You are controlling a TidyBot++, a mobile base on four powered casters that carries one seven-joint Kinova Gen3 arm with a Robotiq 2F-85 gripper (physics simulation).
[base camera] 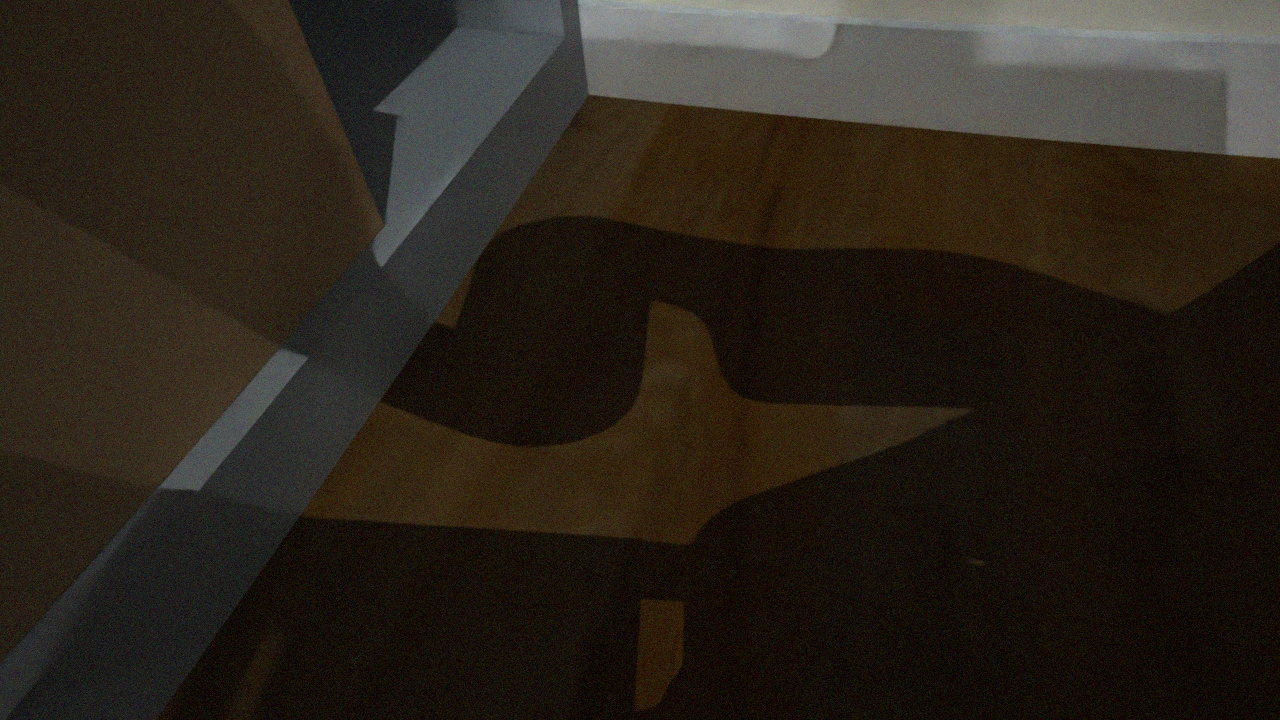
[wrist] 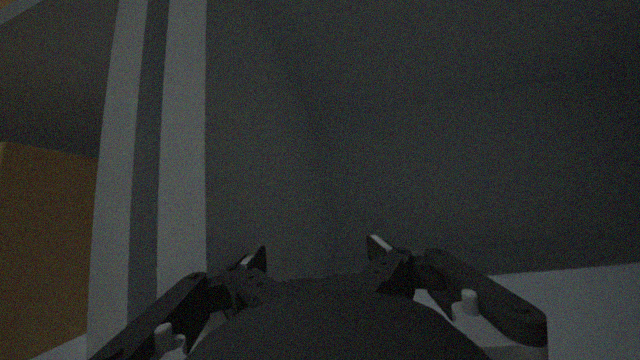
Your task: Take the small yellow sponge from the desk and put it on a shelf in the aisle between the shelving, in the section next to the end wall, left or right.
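Frame: origin at the arm's base, x ahead, y left, z up, level; metres.
Seen in the pictures: gripper, fingertip midpoint: [wrist: 317, 252].
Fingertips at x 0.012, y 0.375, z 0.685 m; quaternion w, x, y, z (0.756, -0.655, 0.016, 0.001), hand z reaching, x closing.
Note:
Pixels of each thing's top centre, then the offset from my fingertips to it. "pt": a spot on its surface instead. Level surfaces: height alone.
- pale shelf board, its level: dz -0.109 m
- large brown box, surface spot: [base camera: 161, 295] pt dx +0.324, dy -0.118, dz -0.948 m
- end wall's white baseboard, surface spot: [base camera: 698, 85] pt dx +0.755, dy -0.365, dz -1.078 m
My gripper [wrist: 317, 252] is open in the wrist view, with its two fingertips wide apart and no sponge seen between them. It is inside or in front of a grey shelf section, close to the upright posts on its left. The pale shelf board [wrist: 590, 305] shows at the lower right, beside and below the right finger. The small yellow sponge does not show in either view; the dark palm of the gripper hides the area below the fingers.
Pale upright posts [wrist: 182, 150] stand left of the gripper, with a brown box [wrist: 45, 240] beyond them. In the base camera view, a large brown box [base camera: 161, 295] and the grey shelving's bottom edge [base camera: 349, 376] are at the left. The end wall's white baseboard [base camera: 698, 85] crosses the back.

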